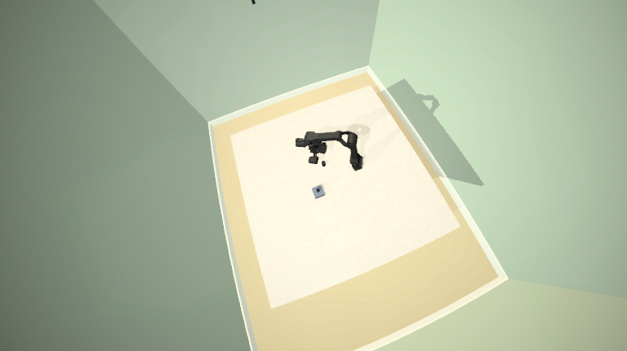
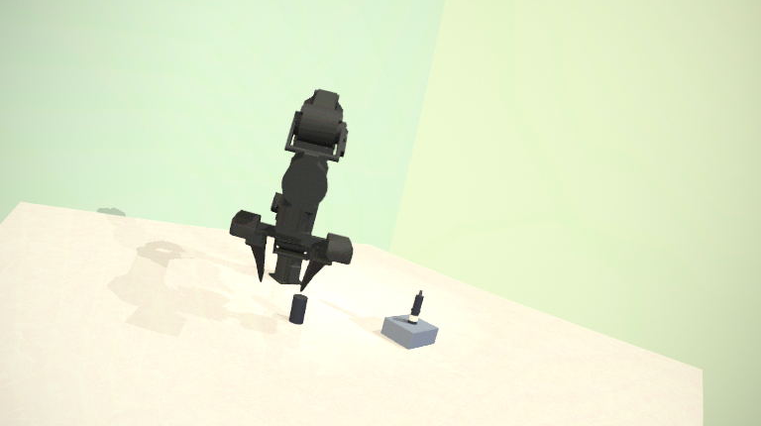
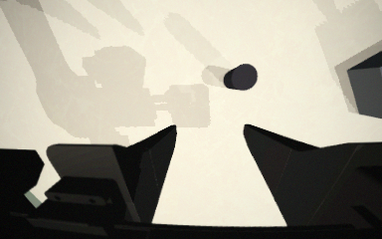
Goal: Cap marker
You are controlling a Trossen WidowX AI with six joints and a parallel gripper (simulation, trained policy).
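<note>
Right now the dark cap is 6 cm to the left of my gripper tip, 5 cm below it and 2 cm behind it. The rest, counted from my gripper tip: grey holder block (23 cm to the left, 9 cm ahead, 6 cm below).
</note>
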